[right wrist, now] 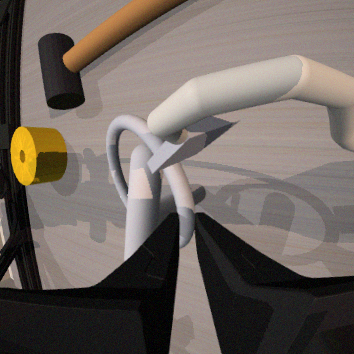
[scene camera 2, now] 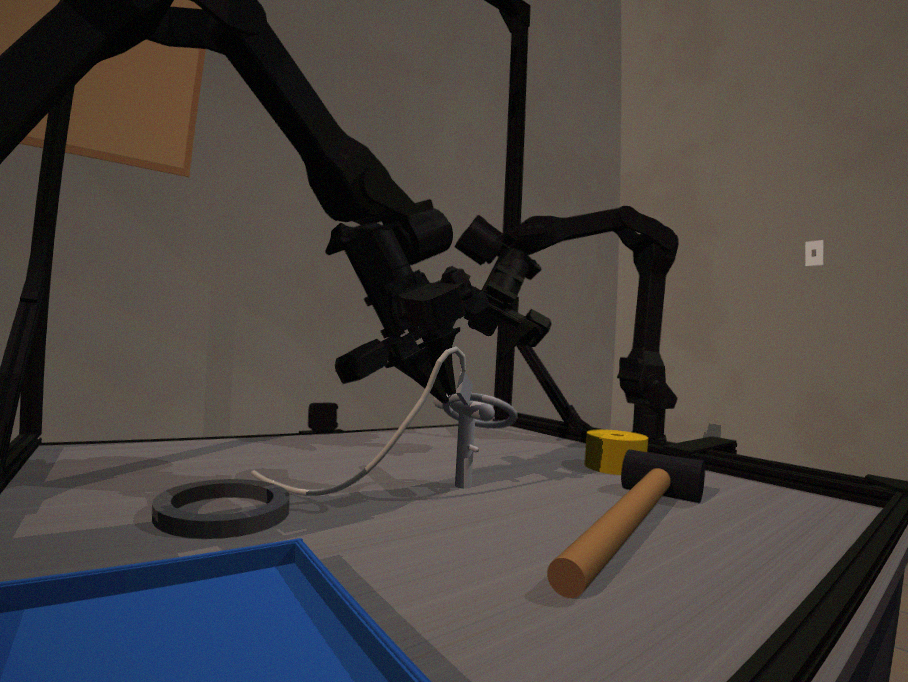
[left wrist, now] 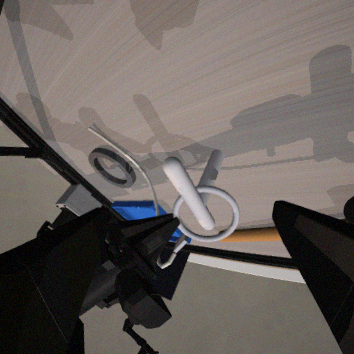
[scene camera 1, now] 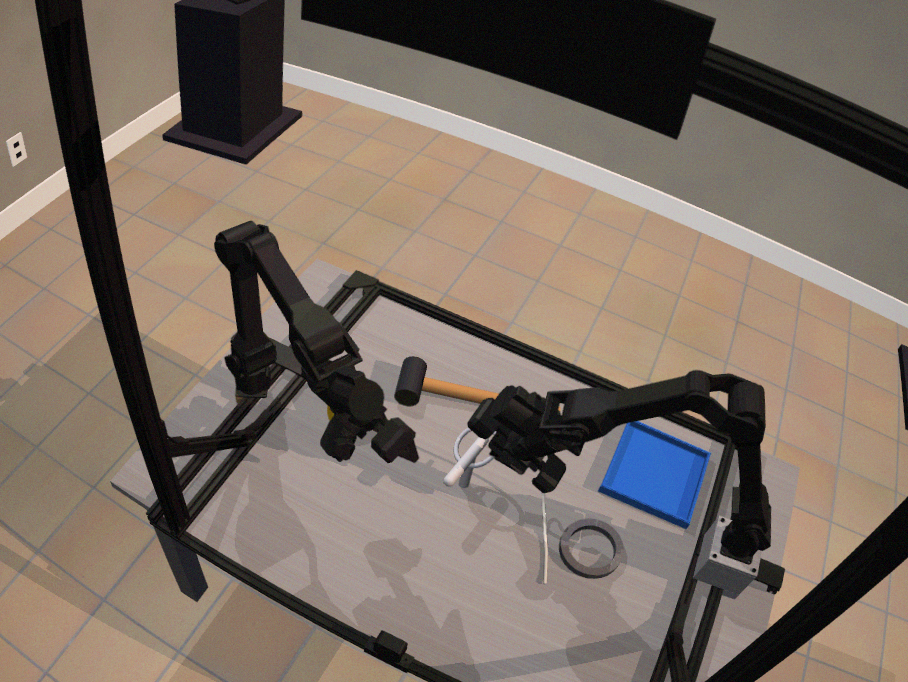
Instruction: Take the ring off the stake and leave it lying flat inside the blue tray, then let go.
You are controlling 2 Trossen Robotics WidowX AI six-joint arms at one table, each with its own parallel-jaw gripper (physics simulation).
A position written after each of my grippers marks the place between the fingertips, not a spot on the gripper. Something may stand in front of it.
Note:
The table carries a hammer (scene camera 2: pixel 649 476) and a yellow cylinder (scene camera 2: pixel 605 449). Also in view: my left gripper (scene camera 2: pixel 474 345), my right gripper (scene camera 2: pixel 449 399), a white cord (right wrist: pixel 293 76), a light grey ring (right wrist: pixel 166 156), a grey stake (scene camera 2: pixel 475 410) and a blue tray (scene camera 2: pixel 272 605).
The hammer shows as well in the right wrist view (right wrist: pixel 60 60) and in scene camera 1 (scene camera 1: pixel 412 380). The yellow cylinder is seen too in the right wrist view (right wrist: pixel 40 153). The light grey ring shows as well in the left wrist view (left wrist: pixel 182 239). The left wrist view misses the yellow cylinder: it is out of frame.

